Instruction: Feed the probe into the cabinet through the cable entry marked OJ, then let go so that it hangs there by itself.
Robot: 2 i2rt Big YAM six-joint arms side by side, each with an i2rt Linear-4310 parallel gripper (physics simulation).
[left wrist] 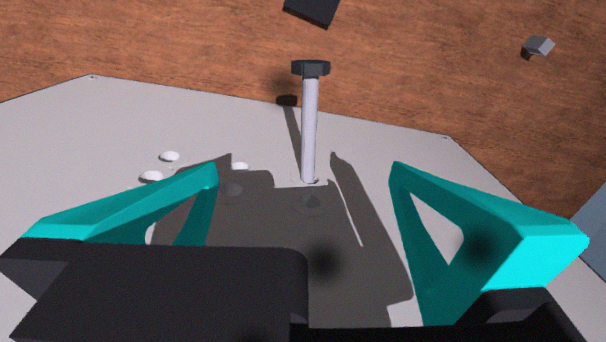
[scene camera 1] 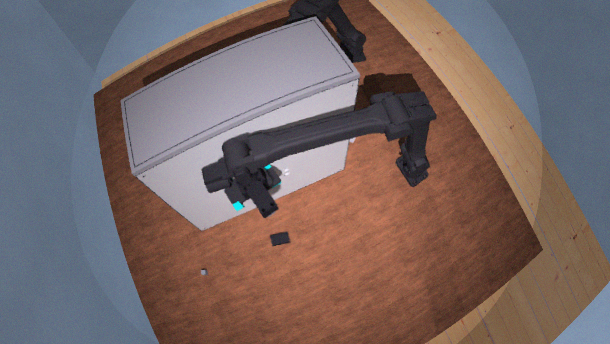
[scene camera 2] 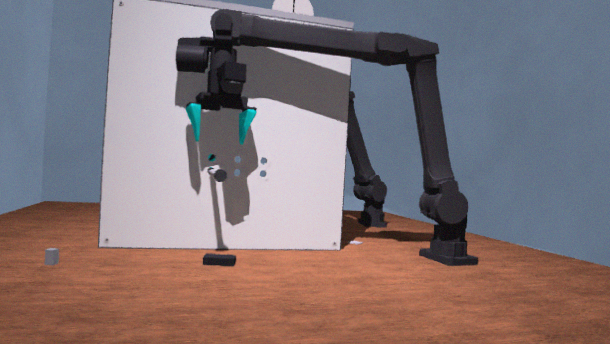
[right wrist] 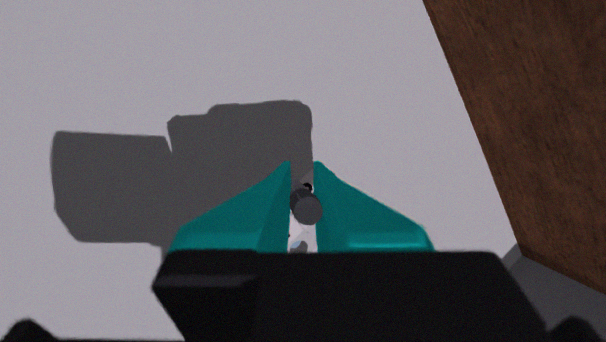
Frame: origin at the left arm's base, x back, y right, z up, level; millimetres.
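Seen in the pictures: left gripper, fingertip midpoint: [left wrist: 303, 171] [scene camera 2: 219, 142]; right gripper, fingertip midpoint: [right wrist: 302, 171]; left arm's base, origin of the base link: [scene camera 1: 411, 169] [scene camera 2: 447, 259]; right arm's base, origin of the base link: [scene camera 1: 352, 52] [scene camera 2: 372, 224].
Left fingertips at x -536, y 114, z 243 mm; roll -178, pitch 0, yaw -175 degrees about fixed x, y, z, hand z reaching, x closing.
Note:
Offsets run from my left fingertips to a thing's top centre. "spot": to the spot under its first point.
The white cabinet [scene camera 1: 240, 75] [scene camera 2: 150, 210] [left wrist: 125, 115] [right wrist: 125, 45] stands upright. The probe, a pale rod with a dark round head {dz -52, dx -7, dy +61 mm} [scene camera 2: 219, 175] [left wrist: 310, 68], sticks out of the lower-left hole of the hole group in scene camera 2. My left gripper [scene camera 1: 257, 195] [scene camera 2: 220, 142] [left wrist: 303, 171] is open above the rod, its fingers wide apart and clear of it. My right gripper [right wrist: 302, 171], behind the panel, is shut on the probe's dark far end {spot: dz -59, dx -17, dy +165 mm} [right wrist: 307, 207]; some teal shows through the upper-left hole [scene camera 2: 212, 157]. No entry label is readable, so I cannot confirm OJ.
A black block {dz -228, dx -1, dy -88 mm} [scene camera 1: 280, 238] [scene camera 2: 219, 260] [left wrist: 315, 10] and a small grey cube {dz -216, dx -302, dy -73 mm} [scene camera 1: 203, 272] [scene camera 2: 51, 256] [left wrist: 539, 45] lie on the table in front of the cabinet. The left arm [scene camera 1: 320, 132] [scene camera 2: 310, 40] reaches across the panel. The right arm [scene camera 1: 350, 35] [scene camera 2: 362, 155] stands behind the cabinet.

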